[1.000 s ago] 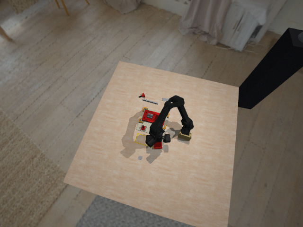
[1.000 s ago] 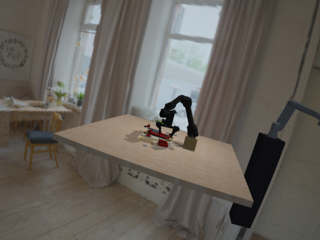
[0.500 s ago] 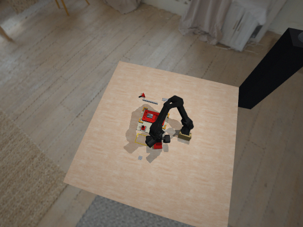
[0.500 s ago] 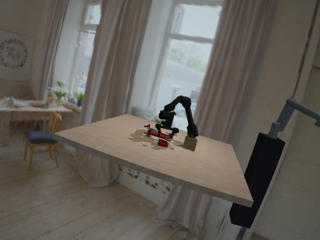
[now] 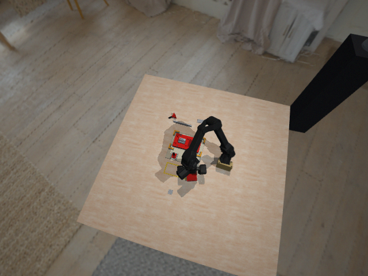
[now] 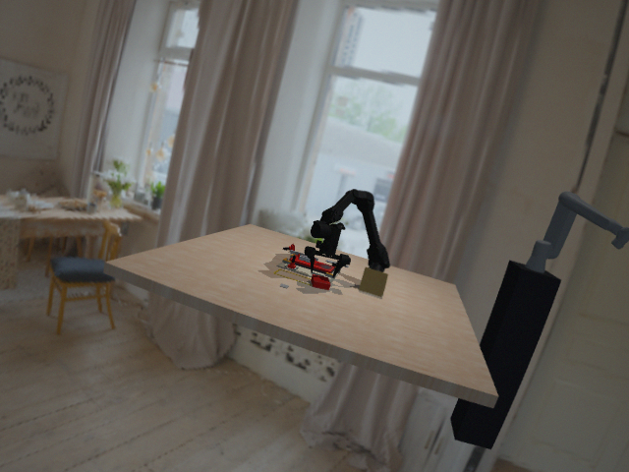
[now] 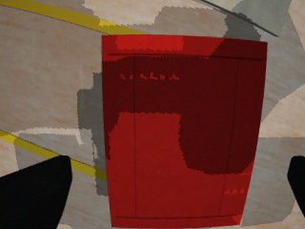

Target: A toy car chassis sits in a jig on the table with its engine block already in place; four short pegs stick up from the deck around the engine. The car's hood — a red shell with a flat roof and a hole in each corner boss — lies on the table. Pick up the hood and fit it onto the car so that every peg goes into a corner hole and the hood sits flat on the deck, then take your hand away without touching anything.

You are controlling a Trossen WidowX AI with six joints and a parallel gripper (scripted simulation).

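The red hood is 3 cm below my gripper tip. The rest, counted from my gripper tip: grey bar: 16 cm ahead, 38 cm to the right, 4 cm below.
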